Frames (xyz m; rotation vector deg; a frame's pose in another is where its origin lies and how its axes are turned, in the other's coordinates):
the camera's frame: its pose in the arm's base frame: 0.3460 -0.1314 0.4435 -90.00 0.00 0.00
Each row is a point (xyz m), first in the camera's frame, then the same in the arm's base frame.
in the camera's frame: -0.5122 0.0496 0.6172
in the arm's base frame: -0.1662 0.4858 0.3939
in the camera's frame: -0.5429 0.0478 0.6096
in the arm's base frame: -0.1969 0.4782 0.3957
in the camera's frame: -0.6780 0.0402 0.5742
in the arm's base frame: -0.3320 0.4428 0.4033
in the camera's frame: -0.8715 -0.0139 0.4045
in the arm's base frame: -0.5255 0.2731 0.4574
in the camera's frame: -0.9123 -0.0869 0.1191
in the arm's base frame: -0.5663 -0.0123 0.5304
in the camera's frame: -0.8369 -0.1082 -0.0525
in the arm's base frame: -0.4909 -0.1839 0.5517
